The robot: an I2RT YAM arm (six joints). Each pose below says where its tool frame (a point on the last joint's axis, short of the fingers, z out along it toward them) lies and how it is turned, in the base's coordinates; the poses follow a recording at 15 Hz.
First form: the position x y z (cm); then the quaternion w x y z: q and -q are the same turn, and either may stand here.
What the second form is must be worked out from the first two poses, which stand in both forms.
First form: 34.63 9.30 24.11 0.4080 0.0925 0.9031 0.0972
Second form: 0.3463 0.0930 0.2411 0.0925 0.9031 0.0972 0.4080
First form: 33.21 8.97 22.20 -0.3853 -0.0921 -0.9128 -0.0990
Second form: 0.3321 0.0897 0.2220 0.0921 0.9128 0.0990 0.3853
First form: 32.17 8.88 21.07 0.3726 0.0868 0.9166 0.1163
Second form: 0.3217 0.0888 0.2107 0.0868 0.9166 0.1163 0.3726
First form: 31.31 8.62 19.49 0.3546 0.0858 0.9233 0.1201
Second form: 0.3131 0.0862 0.1949 0.0858 0.9233 0.1201 0.3546
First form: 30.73 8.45 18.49 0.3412 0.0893 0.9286 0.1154
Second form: 0.3073 0.0845 0.1849 0.0893 0.9286 0.1154 0.3412
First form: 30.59 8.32 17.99 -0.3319 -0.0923 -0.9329 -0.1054
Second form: 0.3059 0.0832 0.1799 0.0923 0.9329 0.1054 0.3319
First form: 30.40 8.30 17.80 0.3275 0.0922 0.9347 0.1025
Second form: 0.3040 0.0830 0.1780 0.0922 0.9347 0.1025 0.3275
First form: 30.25 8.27 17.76 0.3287 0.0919 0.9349 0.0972
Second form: 0.3025 0.0827 0.1776 0.0919 0.9349 0.0972 0.3287
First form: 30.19 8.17 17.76 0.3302 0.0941 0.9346 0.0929
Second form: 0.3019 0.0817 0.1776 0.0941 0.9346 0.0929 0.3302
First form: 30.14 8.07 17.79 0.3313 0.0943 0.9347 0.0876
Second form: 0.3014 0.0807 0.1779 0.0943 0.9347 0.0876 0.3313
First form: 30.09 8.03 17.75 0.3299 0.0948 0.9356 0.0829
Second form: 0.3009 0.0803 0.1775 0.0948 0.9356 0.0829 0.3299
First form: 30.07 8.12 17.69 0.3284 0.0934 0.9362 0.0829
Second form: 0.3007 0.0812 0.1769 0.0934 0.9362 0.0829 0.3284
